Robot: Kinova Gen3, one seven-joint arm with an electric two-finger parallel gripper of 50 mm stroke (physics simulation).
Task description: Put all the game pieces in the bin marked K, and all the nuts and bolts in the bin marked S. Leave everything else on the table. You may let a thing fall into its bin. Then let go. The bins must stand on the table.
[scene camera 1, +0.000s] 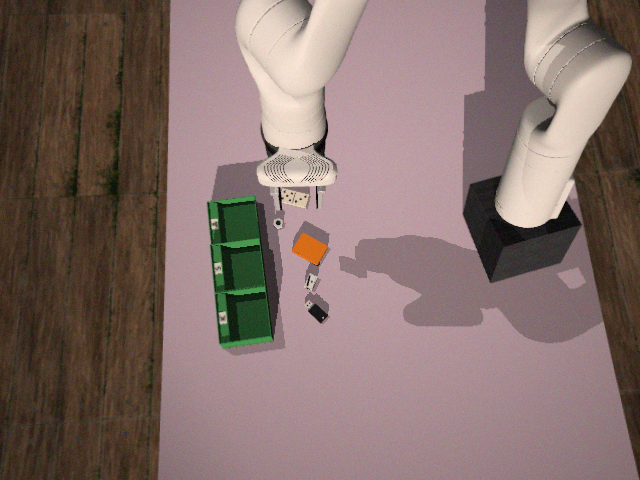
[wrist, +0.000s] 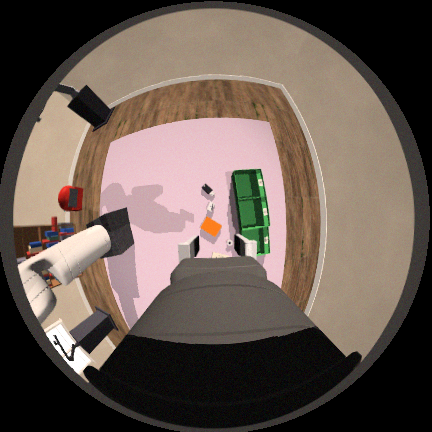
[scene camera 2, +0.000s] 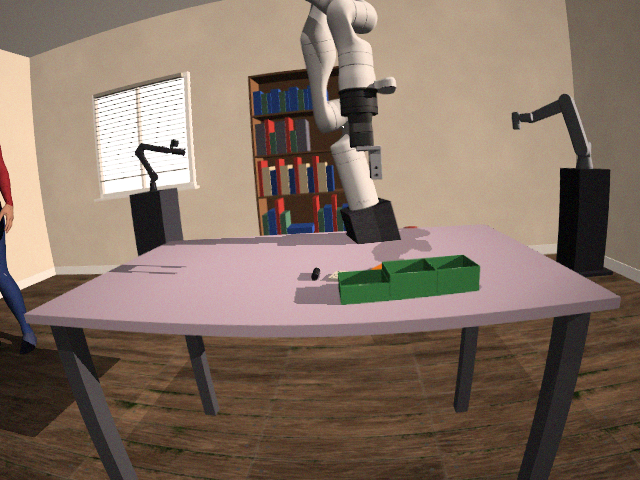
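A cream domino lies flat on the table. A small hex nut lies beside the bins. A small white piece with dark marks lies near the orange block; its kind is unclear. My gripper is open and empty, high above the table, over the domino's area in scene camera 1. Bin K and middle bin S stand on the table; no pieces show inside them.
An orange block and a black USB stick lie beside the bins. A small dark object lies near the domino, hidden in scene camera 1. A third green bin adjoins bin S.
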